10 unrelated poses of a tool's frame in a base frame.
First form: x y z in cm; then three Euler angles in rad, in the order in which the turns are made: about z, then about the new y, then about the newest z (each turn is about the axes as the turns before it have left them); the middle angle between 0 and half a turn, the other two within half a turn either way.
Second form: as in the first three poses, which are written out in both.
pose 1, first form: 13.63 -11.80 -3.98 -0.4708 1.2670 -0.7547
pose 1, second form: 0.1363 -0.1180 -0.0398 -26.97 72.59 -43.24
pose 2, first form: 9.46 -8.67 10.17 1.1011 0.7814 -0.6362
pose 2, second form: 0.0946 -0.0867 0.1017 63.09 44.77 -36.45
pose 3, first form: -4.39 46.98 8.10 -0.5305 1.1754 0.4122
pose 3, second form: -0.0439 0.4698 0.0810 -30.40 67.35 23.62
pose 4, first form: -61.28 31.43 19.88 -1.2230 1.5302 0.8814
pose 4, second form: -0.6128 0.3143 0.1988 -70.07 87.67 50.50
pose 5, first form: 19.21 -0.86 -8.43 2.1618 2.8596 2.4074
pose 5, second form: 0.1921 -0.0086 -0.0843 123.86 163.84 137.93
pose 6, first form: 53.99 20.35 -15.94 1.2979 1.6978 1.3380
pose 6, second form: 0.5399 0.2035 -0.1594 74.36 97.28 76.66
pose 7, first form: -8.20 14.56 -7.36 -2.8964 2.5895 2.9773
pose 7, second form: -0.0820 0.1456 -0.0736 -165.95 148.37 170.59
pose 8, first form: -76.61 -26.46 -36.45 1.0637 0.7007 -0.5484
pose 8, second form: -0.7661 -0.2646 -0.3645 60.95 40.15 -31.42
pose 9, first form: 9.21 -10.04 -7.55 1.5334 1.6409 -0.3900
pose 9, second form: 0.0921 -0.1004 -0.0755 87.86 94.02 -22.35
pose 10, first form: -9.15 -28.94 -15.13 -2.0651 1.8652 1.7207
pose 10, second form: -0.0915 -0.2894 -0.1513 -118.32 106.87 98.59
